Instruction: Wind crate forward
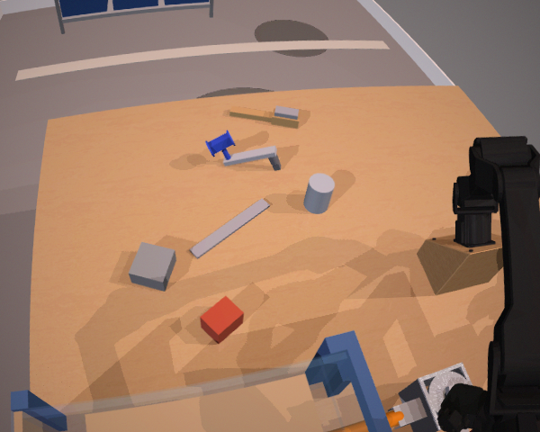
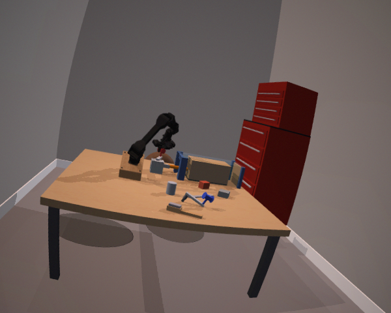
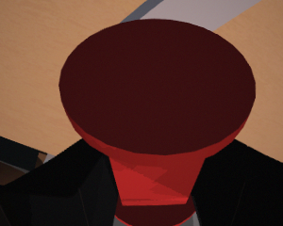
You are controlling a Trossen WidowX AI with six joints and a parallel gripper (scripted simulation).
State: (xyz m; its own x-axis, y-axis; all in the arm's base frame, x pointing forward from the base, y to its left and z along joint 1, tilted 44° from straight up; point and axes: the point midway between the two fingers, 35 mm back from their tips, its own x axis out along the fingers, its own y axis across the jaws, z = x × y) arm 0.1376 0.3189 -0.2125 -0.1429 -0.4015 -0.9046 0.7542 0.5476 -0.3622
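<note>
Right now the red-gripped winch handle is 5 cm to the right of my gripper tip, 3 cm below it and 1 cm ahead of it. From my gripper tip the other things lie so: blue steel frame 16 cm ahead, 9 cm to the right, 2 cm below; red knob 1 cm to the right, 1 cm ahead; grey winch 12 cm to the right, 10 cm below, 1 cm behind.
</note>
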